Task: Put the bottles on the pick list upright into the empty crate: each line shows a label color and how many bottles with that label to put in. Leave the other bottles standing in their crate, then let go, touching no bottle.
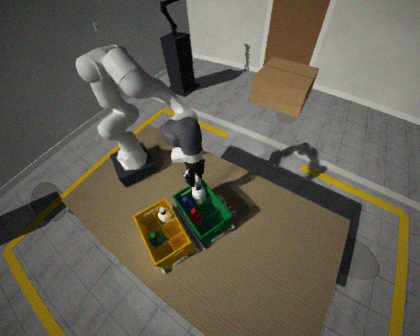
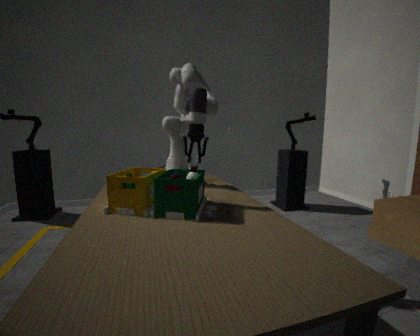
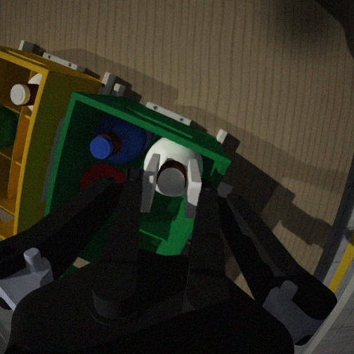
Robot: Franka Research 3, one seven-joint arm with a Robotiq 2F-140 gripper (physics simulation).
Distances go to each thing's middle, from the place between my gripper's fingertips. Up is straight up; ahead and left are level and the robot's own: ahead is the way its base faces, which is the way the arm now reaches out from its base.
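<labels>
There's the blue bottle (image 3: 117, 141), and my hand is 9 cm above it, 1 cm past it and 9 cm to the left of it.
</labels>
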